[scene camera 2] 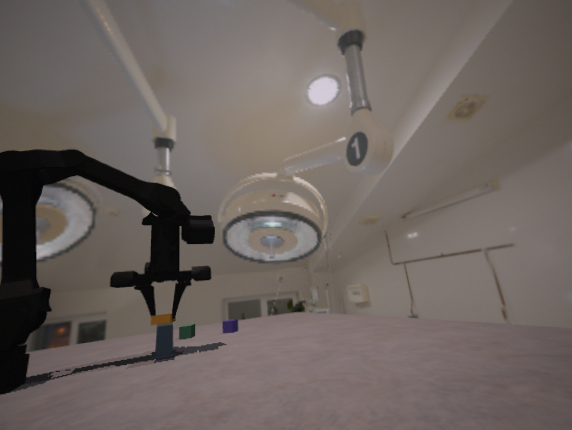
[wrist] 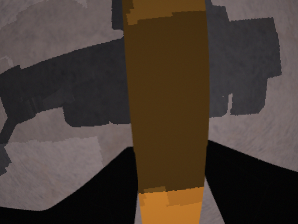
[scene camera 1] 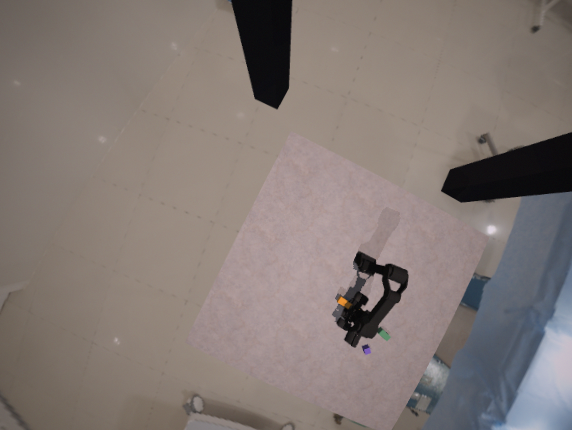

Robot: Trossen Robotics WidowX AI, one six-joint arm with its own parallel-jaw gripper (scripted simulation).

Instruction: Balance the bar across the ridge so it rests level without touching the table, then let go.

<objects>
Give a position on an orange bar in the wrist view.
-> At 167,56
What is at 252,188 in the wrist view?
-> The gripper.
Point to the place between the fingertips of the gripper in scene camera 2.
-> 163,319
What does the gripper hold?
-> An orange bar.
</objects>
